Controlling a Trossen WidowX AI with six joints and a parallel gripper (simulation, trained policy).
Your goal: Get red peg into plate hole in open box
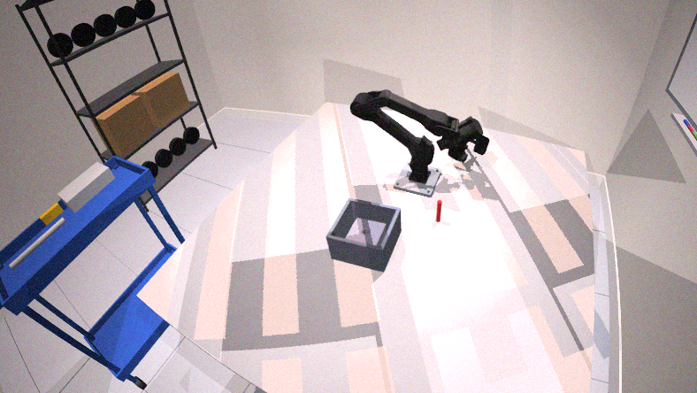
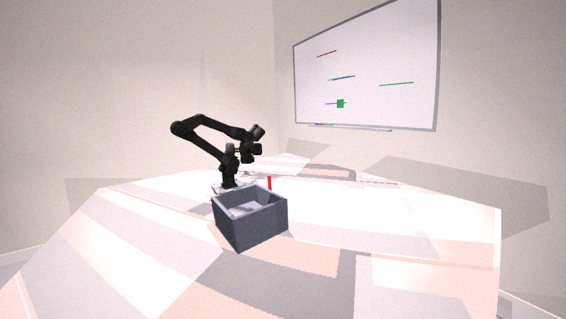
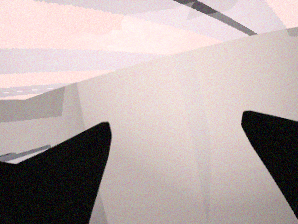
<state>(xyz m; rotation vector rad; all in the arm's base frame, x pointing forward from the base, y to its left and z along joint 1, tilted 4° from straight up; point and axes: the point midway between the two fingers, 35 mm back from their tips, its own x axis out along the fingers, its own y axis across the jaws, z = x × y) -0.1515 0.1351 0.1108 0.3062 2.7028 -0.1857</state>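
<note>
Right now the red peg is 340 mm ahead of my gripper tip, 20 mm to the right of it and 80 mm below it. Also, from my gripper tip: grey box (510 mm ahead, 190 mm to the right, 100 mm below).
</note>
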